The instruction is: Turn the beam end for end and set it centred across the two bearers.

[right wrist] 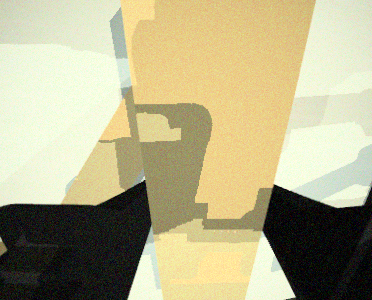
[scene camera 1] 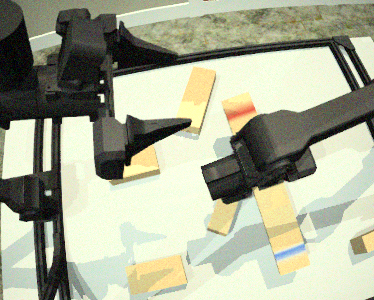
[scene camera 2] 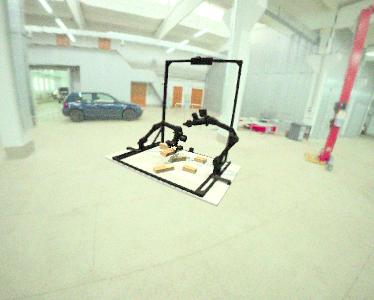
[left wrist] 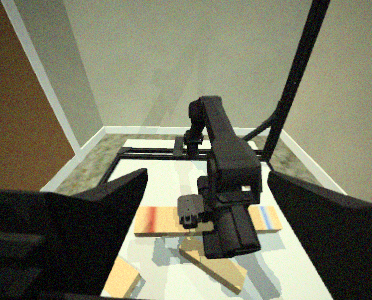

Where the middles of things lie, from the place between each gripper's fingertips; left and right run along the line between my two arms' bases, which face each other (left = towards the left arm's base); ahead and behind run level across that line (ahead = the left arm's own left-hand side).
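Beam (scene camera 1: 279, 220): my right hand 2 cm below it, 1 cm past it.
My left hand: 31 cm above the beam, 4 cm past it, 15 cm to the left of it.
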